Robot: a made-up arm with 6 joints. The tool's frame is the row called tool.
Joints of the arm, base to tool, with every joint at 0 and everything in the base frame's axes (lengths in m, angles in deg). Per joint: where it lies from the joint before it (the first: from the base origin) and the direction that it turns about. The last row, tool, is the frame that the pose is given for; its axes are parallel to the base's.
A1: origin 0 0 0.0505 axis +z
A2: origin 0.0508 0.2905 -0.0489 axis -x
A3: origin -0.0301 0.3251 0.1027 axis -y
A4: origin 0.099 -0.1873 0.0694 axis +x
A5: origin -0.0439 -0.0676 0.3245 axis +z
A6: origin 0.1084 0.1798 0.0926 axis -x
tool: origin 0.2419 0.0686 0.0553
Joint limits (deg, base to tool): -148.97..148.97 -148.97..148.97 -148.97..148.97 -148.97..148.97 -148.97..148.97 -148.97..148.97
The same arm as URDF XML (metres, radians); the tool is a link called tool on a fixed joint. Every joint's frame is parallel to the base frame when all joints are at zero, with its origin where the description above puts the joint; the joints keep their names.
<robot name="arm">
  <link name="base"/>
  <link name="link1"/>
  <link name="link2"/>
  <link name="link3"/>
  <link name="link4"/>
  <link name="link5"/>
  <link name="link6"/>
  <link name="tool"/>
  <joint name="A1" type="revolute">
    <parent link="base"/>
    <child link="link1"/>
    <origin xyz="0.0000 0.0000 0.0505"/>
    <axis xyz="0 0 1"/>
    <limit lower="-2.6000" upper="2.6000"/>
  </joint>
  <joint name="A2" type="revolute">
    <parent link="link1"/>
    <child link="link2"/>
    <origin xyz="0.0508 0.2905 -0.0489"/>
    <axis xyz="-1 0 0"/>
    <limit lower="-2.6000" upper="2.6000"/>
  </joint>
  <joint name="A3" type="revolute">
    <parent link="link2"/>
    <child link="link3"/>
    <origin xyz="-0.0301 0.3251 0.1027"/>
    <axis xyz="0 -1 0"/>
    <limit lower="-2.6000" upper="2.6000"/>
  </joint>
  <joint name="A4" type="revolute">
    <parent link="link3"/>
    <child link="link4"/>
    <origin xyz="0.0990 -0.1873 0.0694"/>
    <axis xyz="1 0 0"/>
    <limit lower="-2.6000" upper="2.6000"/>
  </joint>
  <joint name="A5" type="revolute">
    <parent link="link4"/>
    <child link="link5"/>
    <origin xyz="-0.0439 -0.0676 0.3245"/>
    <axis xyz="0 0 1"/>
    <limit lower="-2.6000" upper="2.6000"/>
  </joint>
  <joint name="A6" type="revolute">
    <parent link="link5"/>
    <child link="link6"/>
    <origin xyz="0.1084 0.1798 0.0926"/>
    <axis xyz="-1 0 0"/>
    <limit lower="-2.6000" upper="2.6000"/>
  </joint>
  <joint name="tool_fixed" type="fixed">
    <parent link="link6"/>
    <child link="tool"/>
    <origin xyz="0.2419 0.0686 0.0553"/>
  </joint>
</robot>

